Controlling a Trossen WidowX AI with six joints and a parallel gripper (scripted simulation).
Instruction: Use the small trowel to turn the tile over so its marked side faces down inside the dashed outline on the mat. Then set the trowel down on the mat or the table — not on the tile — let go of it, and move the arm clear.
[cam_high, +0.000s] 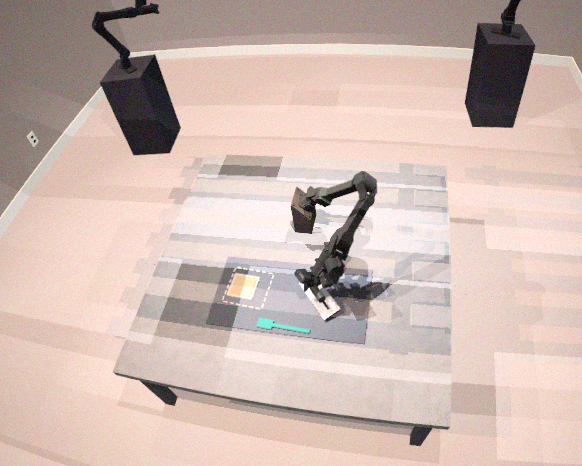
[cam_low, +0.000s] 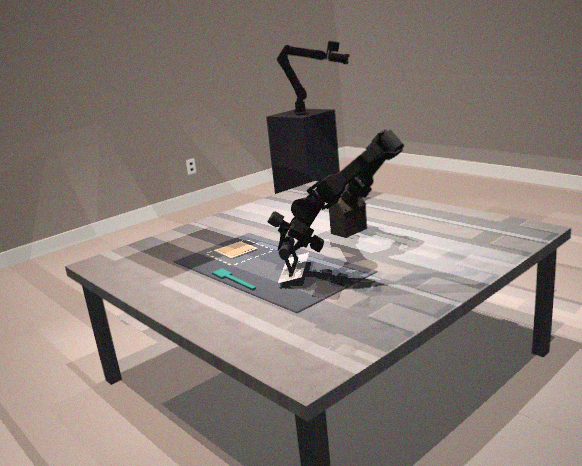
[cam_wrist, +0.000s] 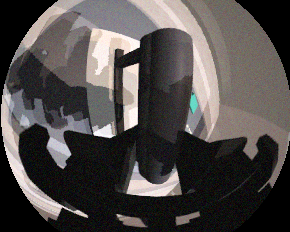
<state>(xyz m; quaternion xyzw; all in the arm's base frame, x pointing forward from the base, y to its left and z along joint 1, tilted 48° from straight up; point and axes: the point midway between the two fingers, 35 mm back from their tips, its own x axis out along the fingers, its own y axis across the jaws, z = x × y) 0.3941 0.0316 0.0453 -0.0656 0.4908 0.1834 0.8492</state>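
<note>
Right now my gripper tip is 8 cm to the left of the grey mat, 8 cm above it and 1 cm past it. The rest, counted from my gripper tip: teal trowel 13 cm ahead, 11 cm to the right, 6 cm below; then tile 28 cm to the right, 6 cm below, 5 cm behind.
</note>
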